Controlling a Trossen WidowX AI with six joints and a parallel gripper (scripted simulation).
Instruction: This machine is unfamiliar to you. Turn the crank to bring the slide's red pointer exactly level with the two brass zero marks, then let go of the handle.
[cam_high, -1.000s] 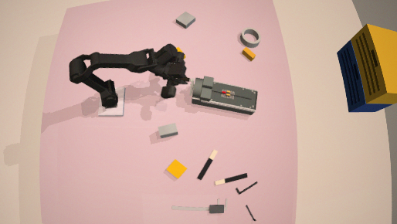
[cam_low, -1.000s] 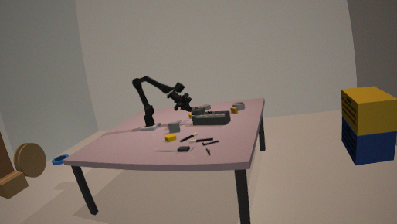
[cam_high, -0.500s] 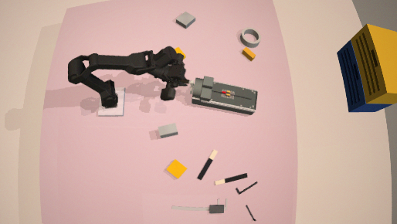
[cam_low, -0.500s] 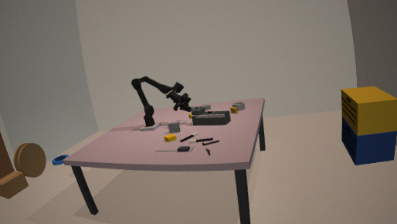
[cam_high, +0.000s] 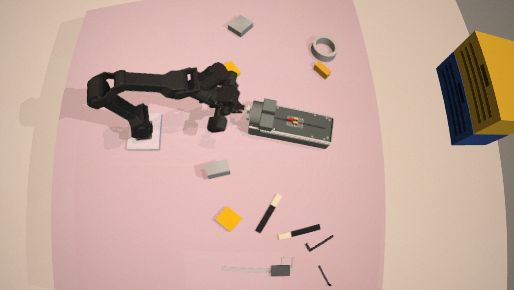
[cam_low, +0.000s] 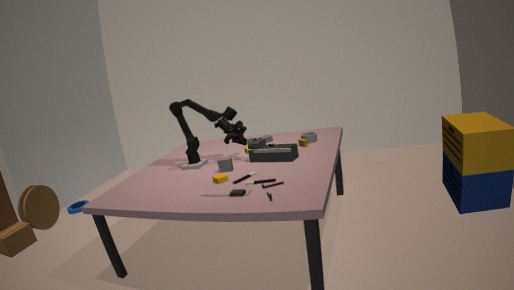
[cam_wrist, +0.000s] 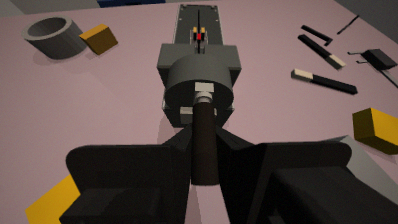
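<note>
The dark crank handle is 30 mm above my gripper tip and 20 mm behind it. Round my gripper tip: orange block 300 mm ahead, 170 mm to the left, 70 mm below; red pointer 140 mm ahead, 40 mm to the right, 10 mm below.
</note>
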